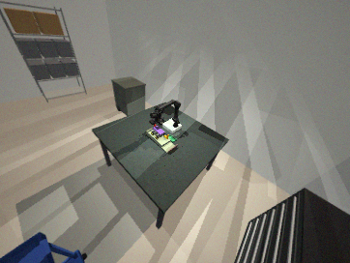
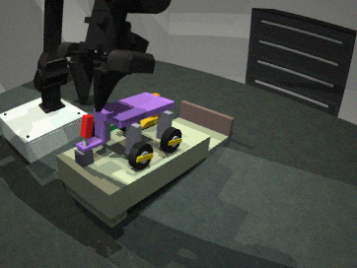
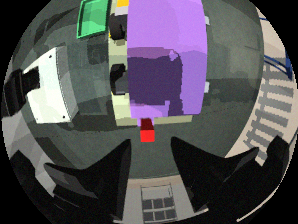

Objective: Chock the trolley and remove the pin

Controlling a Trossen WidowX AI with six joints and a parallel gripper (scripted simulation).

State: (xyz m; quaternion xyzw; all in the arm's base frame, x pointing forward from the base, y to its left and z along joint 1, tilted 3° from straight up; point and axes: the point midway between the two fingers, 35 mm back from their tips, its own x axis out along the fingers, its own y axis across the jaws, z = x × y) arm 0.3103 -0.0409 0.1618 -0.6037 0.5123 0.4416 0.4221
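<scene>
Now: the red-headed stop pin 20 mm to the right of my gripper tip and 50 mm below it. Round my gripper tip: trolley 10 mm ahead, 80 mm to the left, 70 mm below; ramp 10 mm ahead, 90 mm to the left, 130 mm below; yellow chock 50 mm behind, 170 mm to the left, 90 mm below.
</scene>
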